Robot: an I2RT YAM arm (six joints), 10 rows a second.
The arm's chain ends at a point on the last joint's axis. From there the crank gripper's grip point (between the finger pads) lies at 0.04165 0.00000 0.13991 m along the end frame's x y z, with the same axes.
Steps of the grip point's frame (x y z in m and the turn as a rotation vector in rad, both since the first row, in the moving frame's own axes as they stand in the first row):
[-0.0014, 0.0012, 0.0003, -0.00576, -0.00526, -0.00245]
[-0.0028, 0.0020, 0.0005, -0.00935, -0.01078, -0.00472]
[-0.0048, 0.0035, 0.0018, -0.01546, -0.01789, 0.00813]
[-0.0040, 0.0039, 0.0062, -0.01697, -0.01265, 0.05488]
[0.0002, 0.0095, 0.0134, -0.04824, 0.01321, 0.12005]
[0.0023, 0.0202, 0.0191, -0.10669, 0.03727, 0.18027]
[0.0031, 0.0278, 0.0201, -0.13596, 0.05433, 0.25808]
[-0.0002, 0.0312, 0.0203, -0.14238, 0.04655, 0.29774]
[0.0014, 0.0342, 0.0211, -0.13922, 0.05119, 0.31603]
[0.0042, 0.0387, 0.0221, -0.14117, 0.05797, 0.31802]
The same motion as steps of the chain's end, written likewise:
[-0.0007, 0.0005, 0.0001, -0.00576, -0.00526, -0.00245]
[-0.0013, 0.0009, 0.0001, -0.00935, -0.01078, -0.00472]
[-0.0023, 0.0010, 0.0011, -0.01546, -0.01789, 0.00813]
[-0.0021, -0.0007, 0.0057, -0.01697, -0.01265, 0.05488]
[-0.0009, -0.0023, 0.0142, -0.04824, 0.01321, 0.12005]
[-0.0008, -0.0025, 0.0219, -0.10669, 0.03727, 0.18027]
[-0.0005, -0.0024, 0.0245, -0.13596, 0.05433, 0.25808]
[-0.0018, -0.0014, 0.0246, -0.14238, 0.04655, 0.29774]
[-0.0005, 0.0012, 0.0256, -0.13922, 0.05119, 0.31603]
[0.0015, 0.0053, 0.0270, -0.14117, 0.05797, 0.31802]

